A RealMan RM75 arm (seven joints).
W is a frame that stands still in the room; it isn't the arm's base.
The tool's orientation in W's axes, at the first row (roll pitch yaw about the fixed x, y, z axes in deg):
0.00 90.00 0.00
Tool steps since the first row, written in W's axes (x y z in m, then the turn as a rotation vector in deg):
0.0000 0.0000 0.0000 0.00 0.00 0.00
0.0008 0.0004 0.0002 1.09 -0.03 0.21
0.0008 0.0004 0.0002 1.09 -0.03 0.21
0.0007 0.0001 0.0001 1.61 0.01 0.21
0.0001 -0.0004 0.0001 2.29 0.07 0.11
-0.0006 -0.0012 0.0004 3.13 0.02 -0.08
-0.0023 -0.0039 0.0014 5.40 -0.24 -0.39
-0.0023 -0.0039 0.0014 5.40 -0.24 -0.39
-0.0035 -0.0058 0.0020 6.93 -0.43 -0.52
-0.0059 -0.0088 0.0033 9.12 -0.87 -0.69
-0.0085 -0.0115 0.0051 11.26 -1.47 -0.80
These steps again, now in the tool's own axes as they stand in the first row. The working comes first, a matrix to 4 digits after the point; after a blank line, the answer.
The tool's axes in the first row as the columns of a matrix, in W's axes (used below as rounded here):
0.0000 0.0000 1.0000
0.0000 1.0000 0.0000
-1.0000 0.0000 0.0000

0.0000 0.0000 0.0000 0.00 0.00 0.00
-0.0002 0.0004 0.0008 -0.21 -0.03 1.09
-0.0002 0.0004 0.0008 -0.21 -0.03 1.09
-0.0001 0.0001 0.0007 -0.21 0.01 1.61
-0.0001 -0.0004 0.0001 -0.11 0.07 2.29
-0.0004 -0.0012 -0.0006 0.08 0.02 3.13
-0.0014 -0.0039 -0.0023 0.39 -0.24 5.40
-0.0014 -0.0039 -0.0023 0.39 -0.24 5.40
-0.0020 -0.0058 -0.0035 0.52 -0.43 6.93
-0.0033 -0.0088 -0.0059 0.69 -0.87 9.12
-0.0051 -0.0115 -0.0085 0.80 -1.47 11.26

